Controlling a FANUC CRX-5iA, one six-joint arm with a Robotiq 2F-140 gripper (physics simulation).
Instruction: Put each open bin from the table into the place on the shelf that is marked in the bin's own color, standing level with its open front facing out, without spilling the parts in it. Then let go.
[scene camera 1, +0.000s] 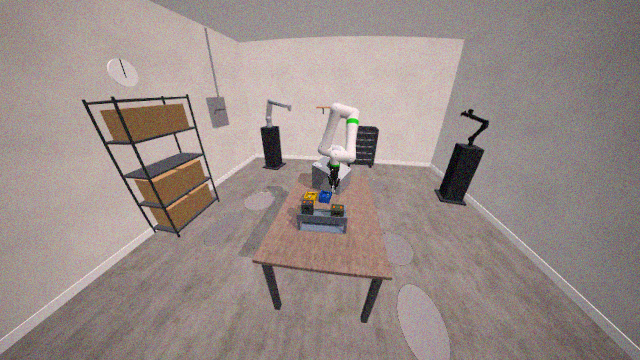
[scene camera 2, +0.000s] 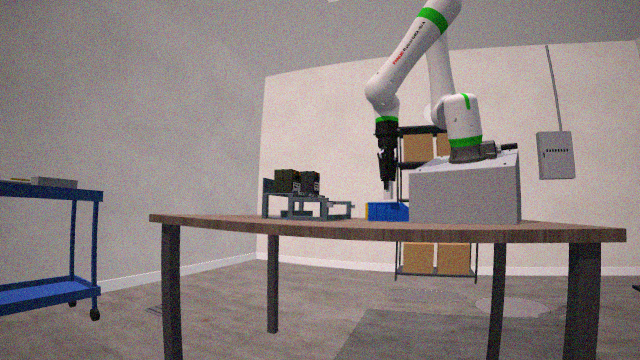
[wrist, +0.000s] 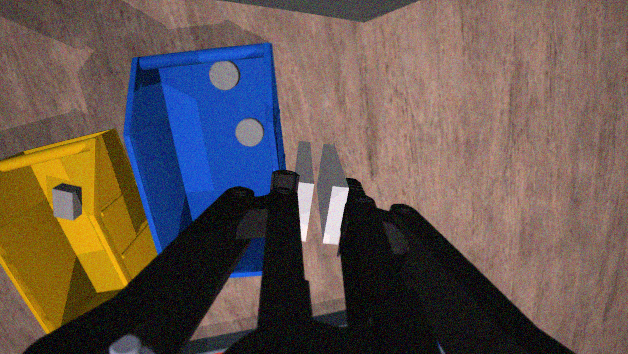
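Note:
The blue bin (scene camera 1: 325, 196) (scene camera 2: 387, 212) (wrist: 225, 165) stands on the table and holds two grey discs (wrist: 224, 75) (wrist: 249, 132). The yellow bin (scene camera 1: 310, 196) (wrist: 85, 240) stands beside it, turned at an angle, with a grey block (wrist: 66, 202) in it. My gripper (scene camera 1: 333, 189) (scene camera 2: 387, 192) (wrist: 313, 164) points down and is nearly closed, with a narrow gap between its pale pads and table wood showing through. In the wrist view it is just right of the blue bin's right wall; contact cannot be told. The small shelf (scene camera 1: 322, 218) (scene camera 2: 265, 205) stands on the table. Its color marks are not readable.
Two dark boxes (scene camera 1: 307, 207) (scene camera 1: 337, 210) (scene camera 2: 286, 181) (scene camera 2: 309, 183) stand on top of the shelf. The arm's grey pedestal (scene camera 1: 322, 176) (scene camera 2: 465, 195) is close behind the bins on the wooden table (scene camera 1: 320, 255) (scene camera 2: 300, 229). A blue cart (scene camera 2: 50, 190) stands at the left in the scene camera 2 view.

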